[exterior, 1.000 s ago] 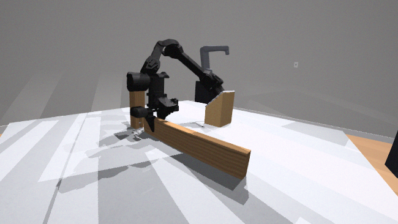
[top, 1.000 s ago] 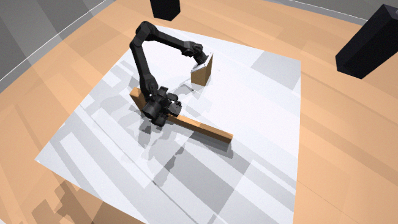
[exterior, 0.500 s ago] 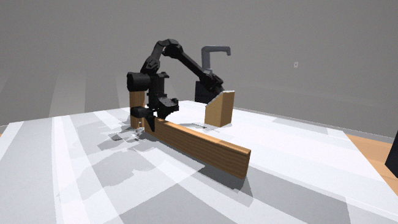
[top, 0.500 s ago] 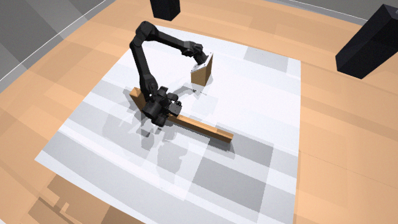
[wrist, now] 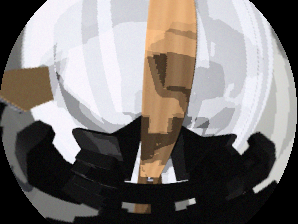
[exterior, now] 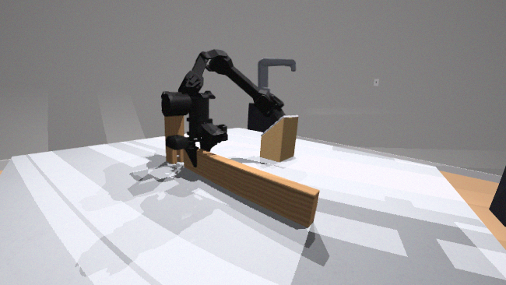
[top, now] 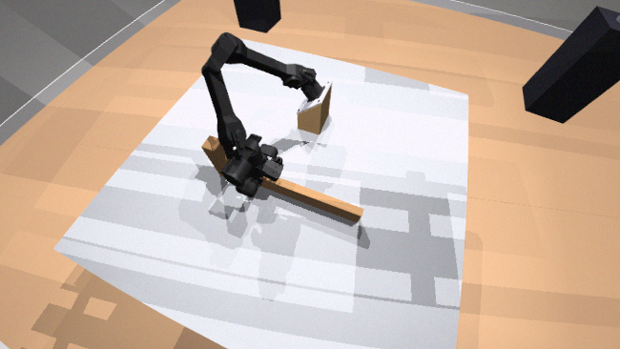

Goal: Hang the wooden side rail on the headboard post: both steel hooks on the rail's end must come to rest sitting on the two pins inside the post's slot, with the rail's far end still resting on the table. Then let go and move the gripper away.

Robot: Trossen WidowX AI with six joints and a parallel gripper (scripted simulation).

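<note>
Right now the upright headboard post is 14 cm to the right of my gripper tip, 6 cm above it and 1 cm ahead of it.
</note>
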